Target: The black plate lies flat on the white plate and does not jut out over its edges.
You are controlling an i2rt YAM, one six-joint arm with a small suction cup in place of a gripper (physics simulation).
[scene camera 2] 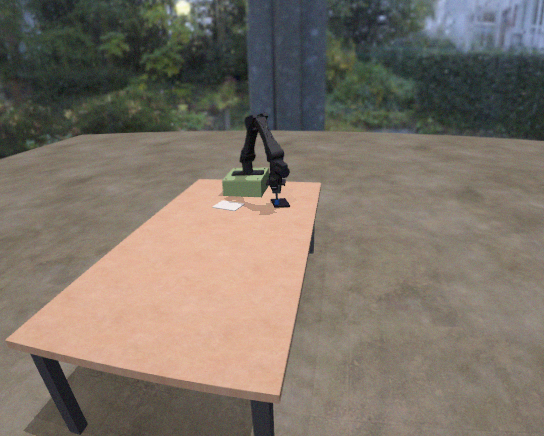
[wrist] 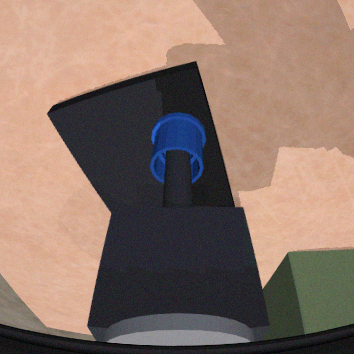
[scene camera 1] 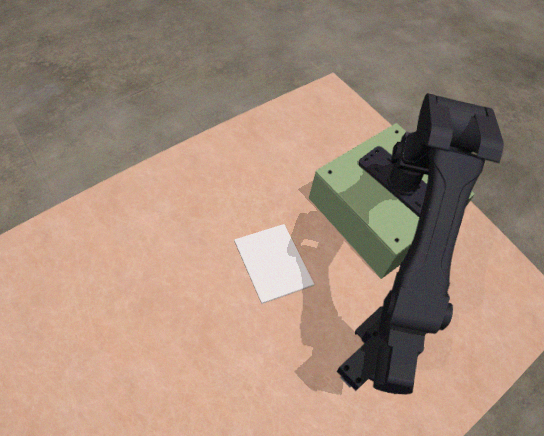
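Where they show: hand at its tool point: [scene camera 2: 277, 205] [wrist: 177, 130]; arm's base at its link origin: [scene camera 2: 248, 173] [scene camera 1: 402, 184].
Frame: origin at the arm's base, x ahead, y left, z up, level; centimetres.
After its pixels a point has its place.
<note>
The black plate [wrist: 105, 140] {y 24.8, x 27.1, z -9.6 cm} [scene camera 2: 282, 203] {y 23.7, x 26.6, z -9.6 cm} lies flat on the table, to the right of the white plate [scene camera 1: 270, 264] {y -6.9, x 29.1, z -10.4 cm} [scene camera 2: 228, 205] {y -6.9, x 28.7, z -10.4 cm} and apart from it. My blue suction cup [wrist: 178, 130] [scene camera 2: 276, 198] {y 20.7, x 27.3, z -10.3 cm} presses down on the black plate's top, right of its middle, with suction on. In scene camera 1 the arm hides the cup and the black plate. The white plate lies flat on the table with nothing on it; the arm's shadow falls over its right edge.
The green base block [scene camera 1: 357, 216] {y -1.0, x 12.5, z -1.4 cm} [scene camera 2: 244, 183] {y -0.1, x 12.6, z -2.5 cm} [wrist: 316, 291] {y 7.8, x 13.2, z -6.3 cm} that carries the arm stands behind the two plates. The table [scene camera 1: 162, 303] {y -13.7, x 50.8, z -11.0 cm} [scene camera 2: 205, 281] {y 1.4, x 103.8, z -11.0 cm} has its right edge close to the black plate.
</note>
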